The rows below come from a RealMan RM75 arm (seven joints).
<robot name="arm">
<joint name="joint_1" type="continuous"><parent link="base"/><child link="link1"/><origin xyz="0.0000 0.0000 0.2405"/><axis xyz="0 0 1"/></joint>
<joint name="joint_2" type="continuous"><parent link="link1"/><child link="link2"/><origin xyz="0.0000 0.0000 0.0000"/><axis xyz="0 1 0"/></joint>
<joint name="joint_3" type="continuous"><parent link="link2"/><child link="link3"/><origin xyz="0.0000 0.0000 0.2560"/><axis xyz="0 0 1"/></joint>
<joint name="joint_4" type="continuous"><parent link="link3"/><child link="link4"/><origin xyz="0.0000 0.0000 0.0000"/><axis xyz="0 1 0"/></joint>
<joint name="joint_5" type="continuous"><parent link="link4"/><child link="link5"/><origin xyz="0.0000 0.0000 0.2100"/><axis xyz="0 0 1"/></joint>
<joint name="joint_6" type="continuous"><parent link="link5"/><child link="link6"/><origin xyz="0.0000 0.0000 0.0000"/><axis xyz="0 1 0"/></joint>
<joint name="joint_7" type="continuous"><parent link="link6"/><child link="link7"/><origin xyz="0.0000 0.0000 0.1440"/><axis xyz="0 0 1"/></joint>
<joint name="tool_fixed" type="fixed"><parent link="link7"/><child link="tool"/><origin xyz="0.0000 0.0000 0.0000"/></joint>
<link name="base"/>
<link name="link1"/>
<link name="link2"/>
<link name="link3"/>
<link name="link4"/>
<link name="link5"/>
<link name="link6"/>
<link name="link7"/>
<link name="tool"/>
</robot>
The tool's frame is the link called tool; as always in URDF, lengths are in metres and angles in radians. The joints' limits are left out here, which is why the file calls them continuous.
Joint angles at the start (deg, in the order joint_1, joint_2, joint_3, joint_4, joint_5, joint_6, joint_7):
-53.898 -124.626 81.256 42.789 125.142 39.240 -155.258
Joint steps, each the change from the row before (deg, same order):
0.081 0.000 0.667 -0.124 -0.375 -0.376 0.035
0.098 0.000 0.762 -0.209 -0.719 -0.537 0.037
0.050 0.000 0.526 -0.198 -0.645 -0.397 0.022
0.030 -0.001 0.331 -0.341 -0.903 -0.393 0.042
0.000 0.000 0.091 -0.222 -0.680 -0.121 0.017
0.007 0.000 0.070 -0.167 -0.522 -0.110 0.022
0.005 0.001 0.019 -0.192 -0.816 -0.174 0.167
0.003 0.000 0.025 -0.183 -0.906 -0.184 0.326
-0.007 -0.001 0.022 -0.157 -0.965 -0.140 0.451
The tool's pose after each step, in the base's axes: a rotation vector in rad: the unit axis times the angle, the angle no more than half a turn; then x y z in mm. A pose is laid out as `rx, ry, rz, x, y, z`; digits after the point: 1 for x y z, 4 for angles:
-2.3633, -1.1786, -0.3736, -87.7, 440.1, -99.0
-2.3641, -1.1805, -0.3767, -87.8, 439.1, -101.0
-2.3640, -1.1846, -0.3807, -87.8, 438.4, -102.4
-2.3610, -1.1968, -0.3894, -88.1, 437.9, -103.6
-2.3591, -1.2087, -0.3968, -88.2, 437.6, -104.3
-2.3573, -1.2176, -0.4027, -88.2, 437.4, -104.7
-2.3547, -1.2285, -0.4137, -88.0, 437.3, -105.0
-2.3533, -1.2372, -0.4255, -87.5, 437.2, -105.3
-2.3535, -1.2438, -0.4375, -86.8, 437.1, -105.6

